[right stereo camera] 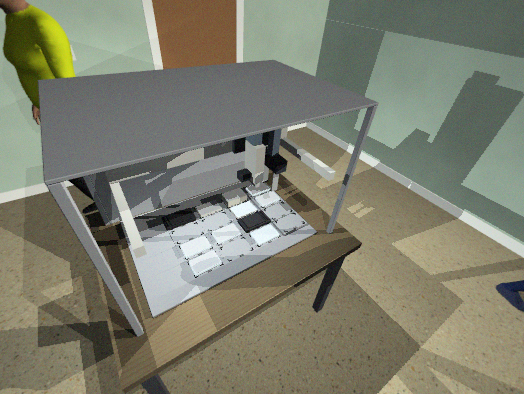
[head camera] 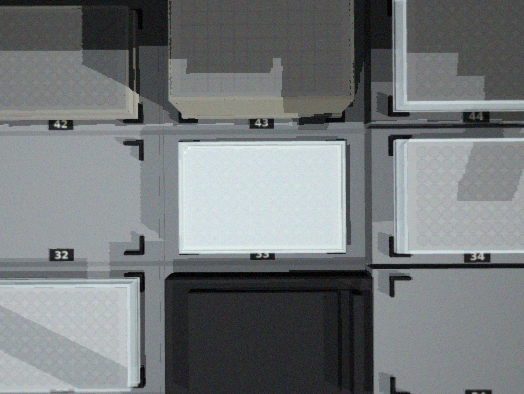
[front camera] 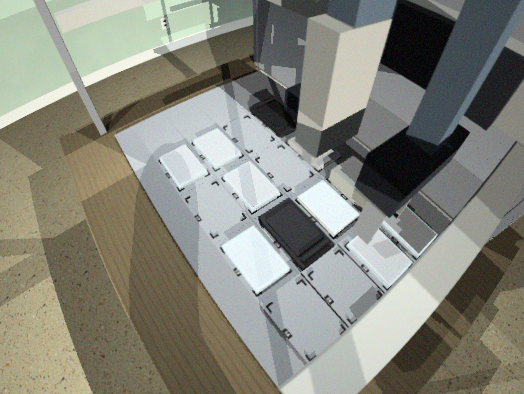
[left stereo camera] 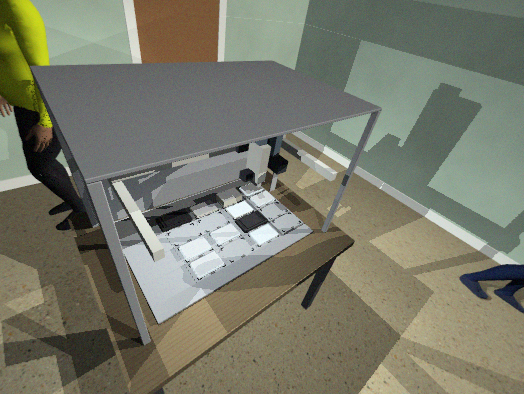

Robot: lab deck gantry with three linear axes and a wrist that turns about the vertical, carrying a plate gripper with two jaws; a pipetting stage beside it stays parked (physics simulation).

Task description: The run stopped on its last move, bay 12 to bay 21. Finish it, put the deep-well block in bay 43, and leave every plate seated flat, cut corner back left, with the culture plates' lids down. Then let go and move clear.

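Places are measured from the robot's base along level axes (x down, y back, z left), in millimetres.
Where they show: gripper, fingertip midpoint: (right stereo camera: 269, 186) (front camera: 376, 222) (left stereo camera: 266, 186); robot's base at its link origin: (right stereo camera: 195, 277) (front camera: 159, 160) (left stereo camera: 199, 279).
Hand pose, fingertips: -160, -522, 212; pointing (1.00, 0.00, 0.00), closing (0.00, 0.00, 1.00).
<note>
Each offset is from my fingertips to the top centre of the thing, as dx, dy, dz. "pt": to the spot under its first point.
The cream deep-well block @[+118, +130, +152] (front camera: 346, 184) (head camera: 225, 107) (left stereo camera: 228, 201) (right stereo camera: 235, 198) stands in bay 43, its walls along the bay; its back edge is cut off in the head view. A white plate @[+146, +458, -62] (front camera: 217, 146) (left stereo camera: 195, 248) (right stereo camera: 196, 247) lies in bay 21, apparently flat. Another plate @[+146, +458, -169] (front camera: 183, 166) (left stereo camera: 207, 264) (right stereo camera: 205, 262) lies in bay 11. Bay 12 @[pt +160, +300, -163] (front camera: 215, 205) holds no plate. A bright plate @[+144, +130, +45] (head camera: 262, 197) (front camera: 328, 206) sits in bay 33, a small corner mark at its back left. My gripper (front camera: 371, 222) is over the right rear bays; one pale finger shows, so its opening is unclear.
A black holder @[+129, +126, -61] (front camera: 295, 232) (head camera: 265, 340) stands in bay 23, a black tray @[+129, +462, +153] (front camera: 274, 115) (left stereo camera: 174, 220) at the back left. Plates sit in bays 13 @[+144, +130, -169] (front camera: 256, 258), 22 (front camera: 251, 185), 34 (front camera: 382, 257) (head camera: 460, 200), 42 (head camera: 65, 80) and 44 @[+131, -34, +152] (head camera: 440, 90). The pipetting stage (front camera: 340, 75) is left of my gripper.
</note>
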